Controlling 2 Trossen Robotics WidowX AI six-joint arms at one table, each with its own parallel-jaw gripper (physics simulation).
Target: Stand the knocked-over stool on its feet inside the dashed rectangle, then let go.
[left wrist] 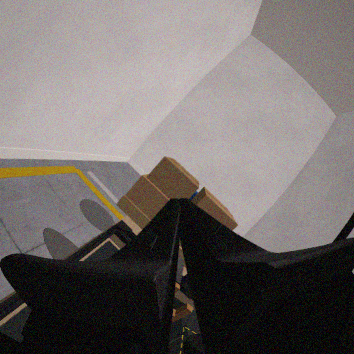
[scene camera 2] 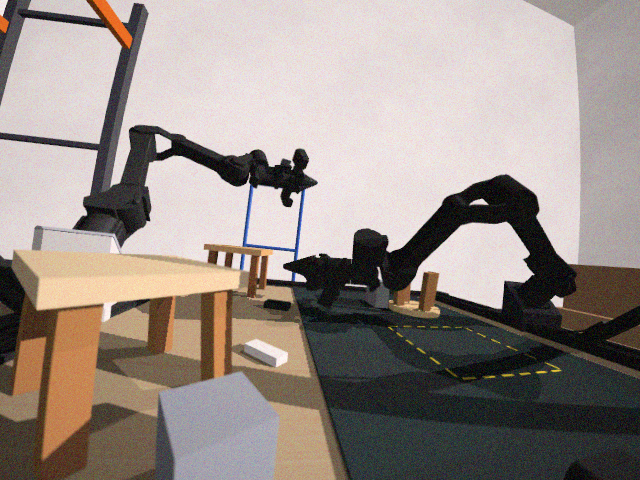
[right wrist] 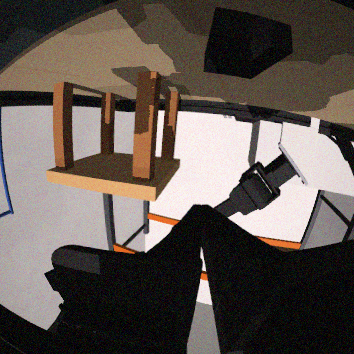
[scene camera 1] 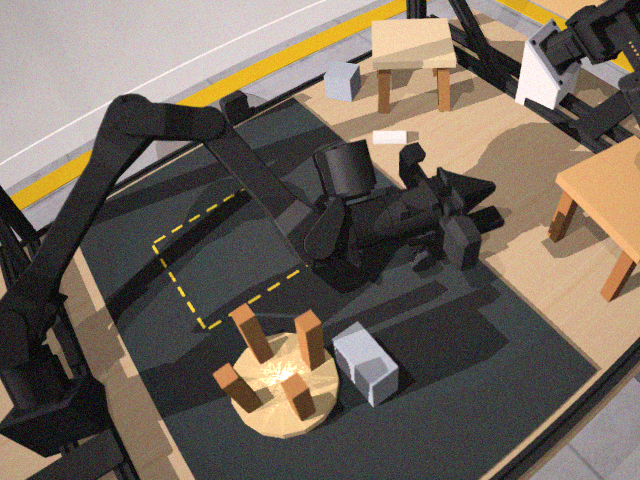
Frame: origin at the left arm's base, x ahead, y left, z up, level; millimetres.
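Where they show: left gripper, between the fingertips: (left wrist: 177, 205) (scene camera 2: 317, 182); right gripper, between the fingertips: (scene camera 2: 283, 266) (right wrist: 199, 211) (scene camera 1: 494, 186); left arm's base, origin of its link: (scene camera 2: 88, 250) (right wrist: 290, 161) (scene camera 1: 556, 52); right arm's base, origin of its link: (scene camera 2: 531, 297) (scene camera 1: 43, 399).
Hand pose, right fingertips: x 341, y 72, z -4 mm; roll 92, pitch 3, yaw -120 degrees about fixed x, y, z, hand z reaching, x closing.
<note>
Each offset is from my right fingertips to the top centre of the thing. "spot": to the spot under its first point.
The stool {57 mm right, 357 mm ahead, 19 mm up} (scene camera 1: 276, 423) (scene camera 2: 410, 308) lies upside down on the dark mat, its round pale seat down and its orange-brown legs pointing up. It is outside the yellow dashed rectangle (scene camera 1: 155, 242) (scene camera 2: 467, 378), below it in scene camera 1. My right gripper (scene camera 1: 493, 186) (scene camera 2: 285, 266) (right wrist: 199, 211) is shut and empty, above the table and away from the stool. Its arm hides the rectangle's right end in scene camera 1. My left gripper (scene camera 2: 316, 181) (left wrist: 177, 205) is shut and empty, high in the air. It does not show in scene camera 1.
A grey block {12 mm left, 282 mm ahead, 22 mm down} (scene camera 1: 364, 361) (scene camera 2: 377, 297) stands beside the stool. A black box {11 mm right, 7 mm back, 82 mm down} (scene camera 1: 485, 219) (scene camera 2: 277, 304) (right wrist: 248, 42), a white block {232 mm right, 67 mm back, 84 mm down} (scene camera 1: 387, 136) (scene camera 2: 265, 352), a bluish block {385 mm right, 122 mm back, 45 mm down} (scene camera 1: 341, 81) (scene camera 2: 217, 423), a pale small table {283 mm right, 200 mm back, 19 mm up} (scene camera 1: 410, 41) and an orange one {spot: 134 mm left, 62 mm back, 30 mm up} (scene camera 1: 610, 191) are on the wooden top.
</note>
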